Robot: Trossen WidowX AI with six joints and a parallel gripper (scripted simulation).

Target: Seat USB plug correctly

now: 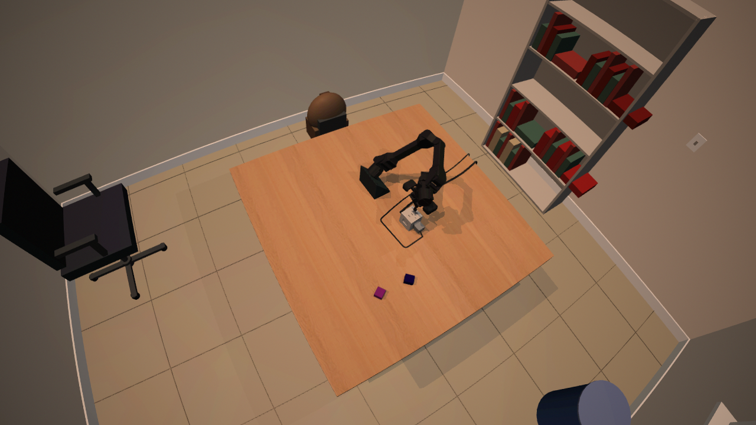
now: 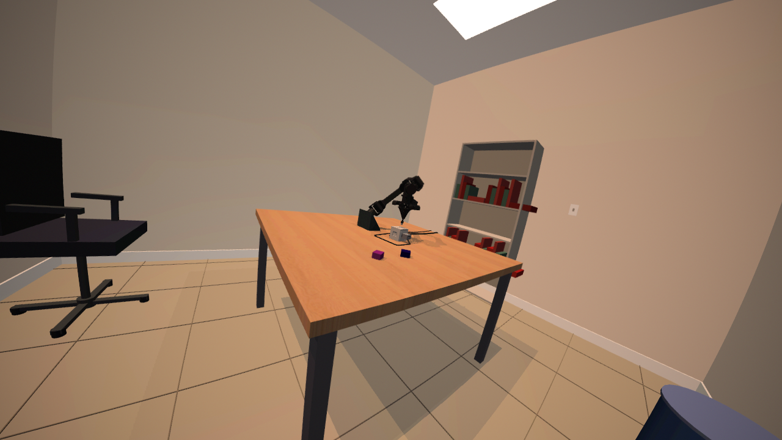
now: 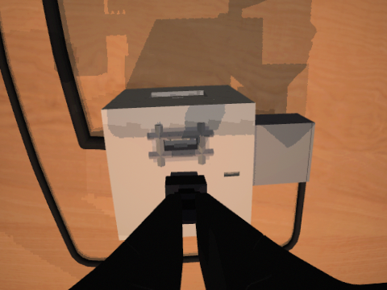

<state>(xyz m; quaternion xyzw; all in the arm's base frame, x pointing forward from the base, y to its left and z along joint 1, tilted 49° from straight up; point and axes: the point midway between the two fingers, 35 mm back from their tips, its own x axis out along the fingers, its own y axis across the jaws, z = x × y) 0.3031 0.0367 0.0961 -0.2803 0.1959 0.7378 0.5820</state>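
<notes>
The framed USB socket is 6 cm below my gripper tip. Also, from my gripper tip: dark blue cube 28 cm ahead, 17 cm to the right, 12 cm below; then black USB plug 2 cm below; then magenta cube 28 cm ahead, 32 cm to the right, 12 cm below.
</notes>
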